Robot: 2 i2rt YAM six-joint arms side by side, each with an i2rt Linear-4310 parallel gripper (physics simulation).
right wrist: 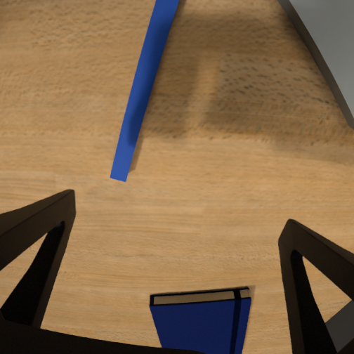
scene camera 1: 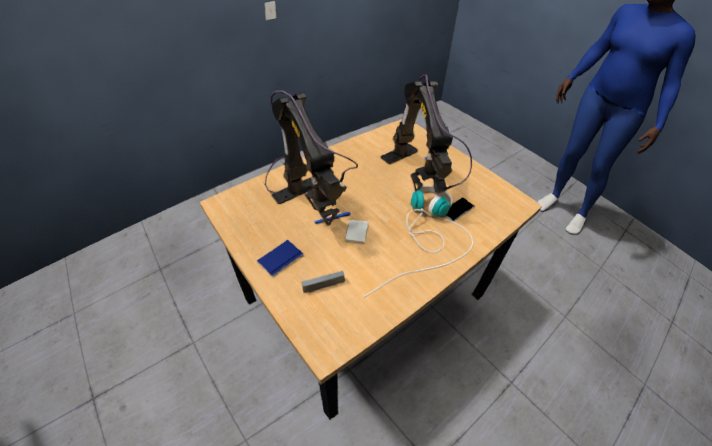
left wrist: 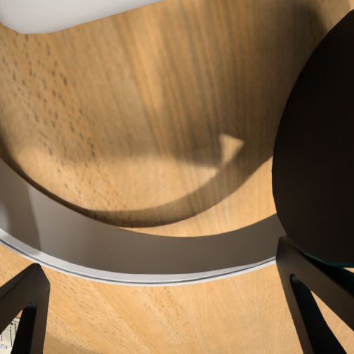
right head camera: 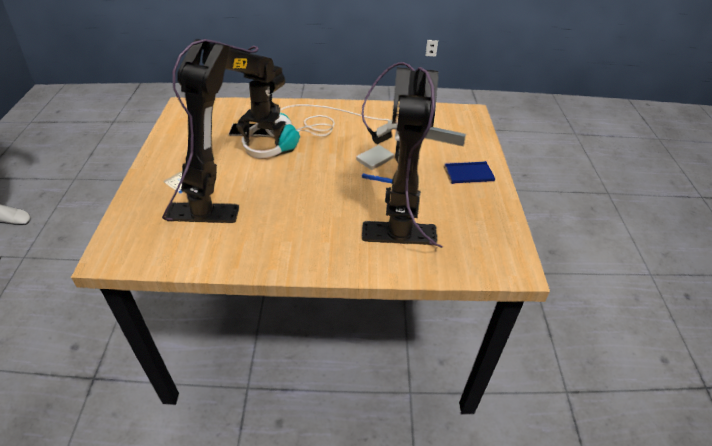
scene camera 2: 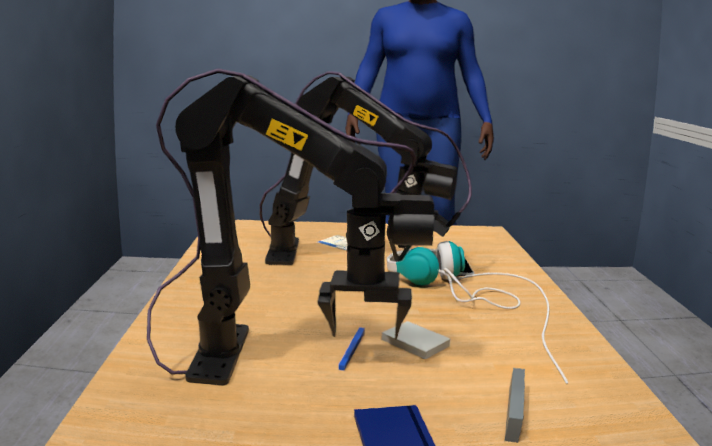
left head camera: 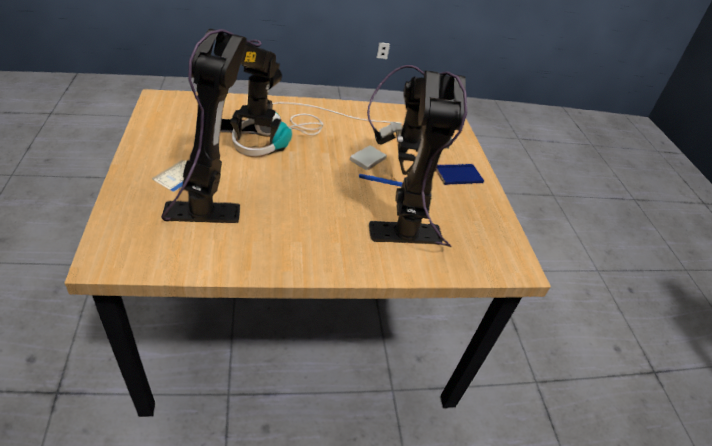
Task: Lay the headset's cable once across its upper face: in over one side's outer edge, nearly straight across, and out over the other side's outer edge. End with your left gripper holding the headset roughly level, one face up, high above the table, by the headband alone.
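Where they show: left gripper, fingertip midpoint: [scene camera 1: 425, 188] [right head camera: 262, 144] [scene camera 2: 399, 254] [left head camera: 255, 141]; right gripper, fingertip midpoint: [scene camera 1: 322, 217] [scene camera 2: 365, 336] [left head camera: 403, 164]; left arm's base, origin of the base link: [scene camera 1: 399, 154] [right head camera: 202, 213] [scene camera 2: 282, 251] [left head camera: 201, 213]; right arm's base, origin of the base link: [scene camera 1: 295, 191] [right head camera: 399, 234] [scene camera 2: 219, 353] [left head camera: 405, 233].
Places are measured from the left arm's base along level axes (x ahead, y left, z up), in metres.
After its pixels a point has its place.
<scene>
The headset, with teal and white ear cups and a white headband [left head camera: 255, 152] @(x 0.253, y -0.130, z 0.024 m) [right head camera: 261, 153] @(x 0.253, y -0.128, z 0.029 m) [left wrist: 155, 255], lies on the table at the back left in the head views. Its teal cup [scene camera 1: 439, 206] @(x 0.410, y -0.187, z 0.072 m) [scene camera 2: 418, 266] @(x 0.313, y -0.232, z 0.054 m) also shows in both scene views. Its white cable [scene camera 1: 420, 270] @(x 0.551, y -0.417, z 0.004 m) [scene camera 2: 547, 315] @(x 0.566, y -0.379, z 0.005 m) makes a loose loop beside the cups and trails off over the table. My left gripper [left head camera: 255, 139] @(x 0.282, y -0.128, z 0.044 m) [scene camera 1: 428, 189] @(x 0.282, y -0.128, z 0.044 m) is open, low over the headband; its right-hand fingertip is near an ear cup in the left wrist view. My right gripper [scene camera 2: 365, 336] @(x 0.186, y -0.572, z 0.056 m) [right wrist: 182, 216] is open, above the table near a blue pen.
The blue pen [scene camera 2: 351, 348] @(x 0.167, y -0.526, z 0.010 m) [right wrist: 142, 95], a grey box [scene camera 1: 356, 231] @(x 0.286, y -0.490, z 0.015 m) [scene camera 2: 416, 340] @(x 0.279, y -0.503, z 0.015 m), a dark blue notebook [scene camera 1: 280, 257] @(x 0.226, y -0.777, z 0.012 m) and a grey bar [scene camera 1: 323, 282] @(x 0.409, y -0.721, z 0.031 m) lie around my right gripper. A black phone [scene camera 1: 460, 209] @(x 0.436, y -0.064, z 0.008 m) lies beside the headset. A printed card [left head camera: 170, 175] @(x 0.154, y 0.108, z 0.001 m) lies by the left arm's base.
</scene>
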